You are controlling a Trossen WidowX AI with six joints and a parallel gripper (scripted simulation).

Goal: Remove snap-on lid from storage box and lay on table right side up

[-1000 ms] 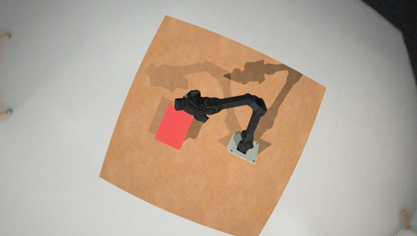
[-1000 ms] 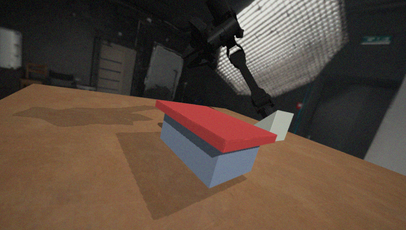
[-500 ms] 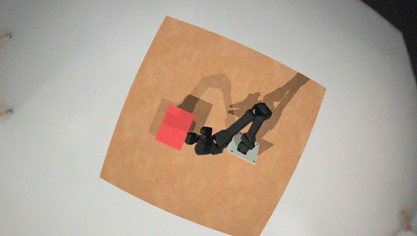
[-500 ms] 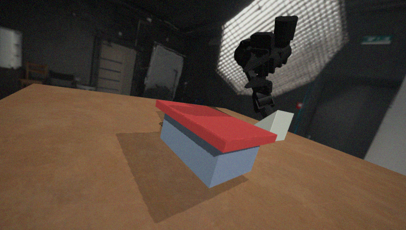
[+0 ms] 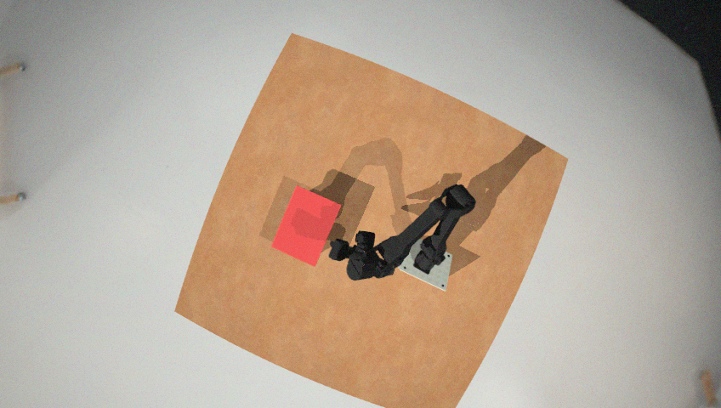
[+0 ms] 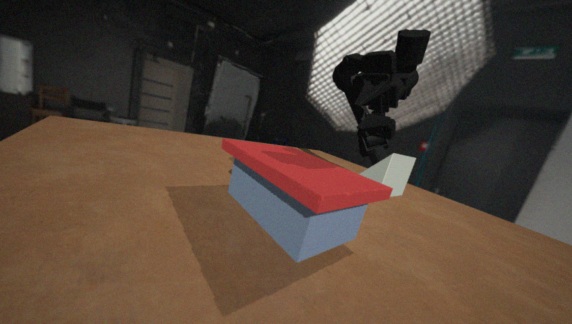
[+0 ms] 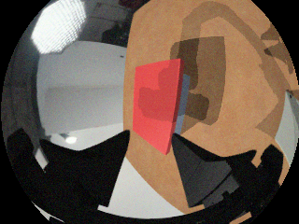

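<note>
Now: gripper tip 120 mm short of the red lid, 10 mm to the right of it and 100 mm above it. From my gripper tip the other things lie so: blue storage box (120 mm ahead, 10 mm to the left, 150 mm below).
</note>
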